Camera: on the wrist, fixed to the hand. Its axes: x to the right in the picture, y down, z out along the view.
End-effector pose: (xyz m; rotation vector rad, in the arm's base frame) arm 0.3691 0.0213 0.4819 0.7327 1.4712 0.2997
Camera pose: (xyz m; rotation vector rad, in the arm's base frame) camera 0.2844 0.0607 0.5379 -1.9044 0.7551 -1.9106
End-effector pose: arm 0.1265 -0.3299 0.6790 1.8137 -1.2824 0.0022
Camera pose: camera 0.1238 -0.2482 0.7510 -1.5151 -2.2138 1.5652
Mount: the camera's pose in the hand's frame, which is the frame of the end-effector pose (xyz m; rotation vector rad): -0.0299 0.0430 -0.0955 0.0941 0.1917 3.0938
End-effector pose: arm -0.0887 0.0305 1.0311 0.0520 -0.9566 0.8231
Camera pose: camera -0.0583 0.0794 0.9387 1.1574 -0.0736 -2.1543
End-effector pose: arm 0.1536 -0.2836 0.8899 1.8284 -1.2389 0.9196
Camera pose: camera 0.0896 -0.1998 0.9172 1.2417 1.7837 -1.1205
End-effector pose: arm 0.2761 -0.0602 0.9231 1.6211 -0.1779 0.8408
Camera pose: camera 0.1910 0.0059 0.9389 0.1712 1.6768 -1.6940
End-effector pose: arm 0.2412 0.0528 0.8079 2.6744 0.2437 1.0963
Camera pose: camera 0.1553 0.0194 0.8660 -0.2074 2.2528 -0.4581
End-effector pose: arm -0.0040 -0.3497 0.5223 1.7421 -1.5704 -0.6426
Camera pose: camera 0.0361 -0.3054 0.6134 -1.5204 -1.7998 1.0812
